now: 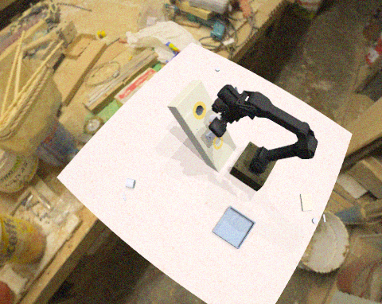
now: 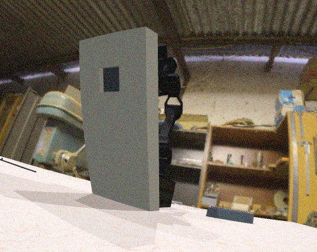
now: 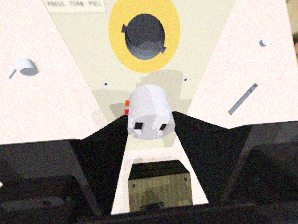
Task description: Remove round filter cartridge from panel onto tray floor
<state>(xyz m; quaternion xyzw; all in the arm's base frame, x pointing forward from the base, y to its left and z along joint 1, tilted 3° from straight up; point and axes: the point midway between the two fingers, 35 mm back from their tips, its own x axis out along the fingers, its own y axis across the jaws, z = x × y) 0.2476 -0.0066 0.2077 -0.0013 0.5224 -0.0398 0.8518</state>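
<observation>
Right now my gripper tip is 310 mm past the blue tray, 300 mm to the right of it and 280 mm above it. From my gripper tip the other things lie so: pale card (590 mm behind, 280 mm below); then round white filter cartridge (right at my gripper tip); then grey bracket (100 mm below).
</observation>
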